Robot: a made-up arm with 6 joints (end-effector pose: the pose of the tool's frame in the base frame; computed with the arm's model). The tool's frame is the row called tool.
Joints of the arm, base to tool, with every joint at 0 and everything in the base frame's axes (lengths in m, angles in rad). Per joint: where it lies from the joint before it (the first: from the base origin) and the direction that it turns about. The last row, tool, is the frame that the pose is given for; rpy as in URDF.
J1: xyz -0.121 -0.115 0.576 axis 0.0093 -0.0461 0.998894
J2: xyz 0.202 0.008 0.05 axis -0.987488 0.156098 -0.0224
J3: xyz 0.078 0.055 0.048 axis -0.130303 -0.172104 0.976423
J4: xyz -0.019 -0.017 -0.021 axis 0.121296 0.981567 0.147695
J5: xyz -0.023 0.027 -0.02 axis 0 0 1
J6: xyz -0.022 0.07 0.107 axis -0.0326 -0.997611 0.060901
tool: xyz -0.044 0.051 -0.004 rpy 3.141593 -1.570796 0
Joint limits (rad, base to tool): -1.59..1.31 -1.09..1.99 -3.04..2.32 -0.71..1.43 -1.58..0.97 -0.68..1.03
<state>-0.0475 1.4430 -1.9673 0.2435 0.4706 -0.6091</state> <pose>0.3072 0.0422 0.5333 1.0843 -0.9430 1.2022</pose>
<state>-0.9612 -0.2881 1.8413 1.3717 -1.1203 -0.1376</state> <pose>0.0547 -0.1765 0.6253 1.8864 0.4888 0.9429</pose>
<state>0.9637 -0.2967 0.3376 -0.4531 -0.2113 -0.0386</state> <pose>-0.1743 0.0749 0.7294 -1.1397 -0.3078 -1.7355</pose>
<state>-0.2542 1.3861 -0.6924 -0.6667 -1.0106 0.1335</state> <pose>0.2574 -0.0801 0.4662 -0.2747 0.1617 1.5240</pose>
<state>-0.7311 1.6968 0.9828 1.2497 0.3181 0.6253</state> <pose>0.1324 -0.1326 0.5067 2.6930 0.3895 -0.7208</pose>
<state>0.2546 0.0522 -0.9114 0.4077 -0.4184 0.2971</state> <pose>0.2008 0.1422 0.7442 1.8805 -0.8268 1.3712</pose>
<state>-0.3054 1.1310 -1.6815 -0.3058 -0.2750 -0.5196</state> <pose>0.3480 -0.1156 0.5459 0.2538 -0.9893 0.9115</pose>
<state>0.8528 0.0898 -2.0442 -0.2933 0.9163 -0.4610</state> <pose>-0.0151 0.3243 0.7576 2.5271 -0.3371 1.4296</pose>
